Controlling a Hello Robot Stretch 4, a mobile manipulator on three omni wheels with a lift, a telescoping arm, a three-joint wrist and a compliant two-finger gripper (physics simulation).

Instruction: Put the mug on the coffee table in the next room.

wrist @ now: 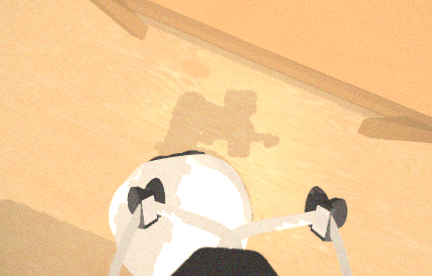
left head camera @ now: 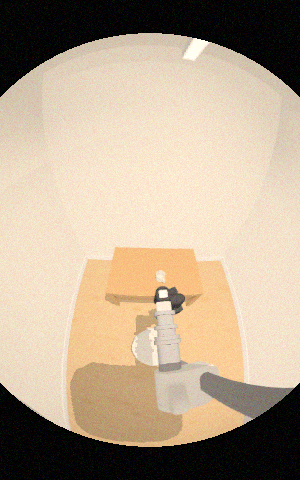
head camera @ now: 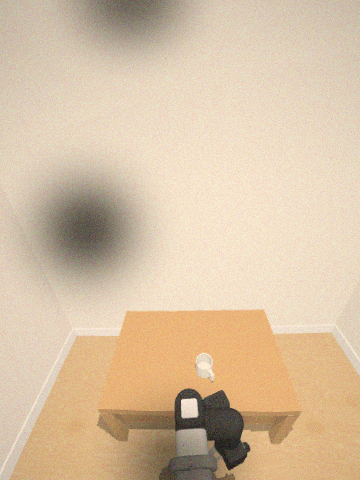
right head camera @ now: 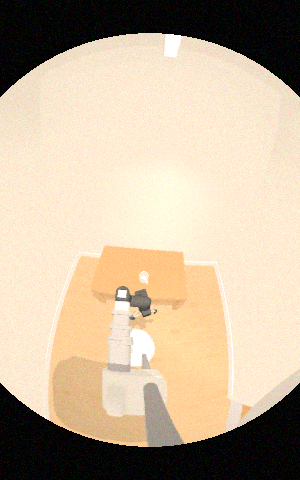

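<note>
A white mug [head camera: 203,365] [left head camera: 160,276] [right head camera: 144,276] stands upright on the wooden coffee table [head camera: 165,340] [left head camera: 130,265] [right head camera: 117,265], a little in from its near edge, its handle pointing toward the near right. The mug does not show in the wrist view, where part of the table [wrist: 320,35] crosses the upper right. My gripper [wrist: 233,198] is open and empty, above the floor on the near side of the table. In the head camera view the fingers are mostly hidden by the wrist and arm.
My round white base [wrist: 210,200] [right head camera: 142,347] is on the floor below the gripper. Table legs [head camera: 116,426] [head camera: 282,427] stand at the near corners. Walls [head camera: 225,200] with white baseboards rise behind the table and on both sides.
</note>
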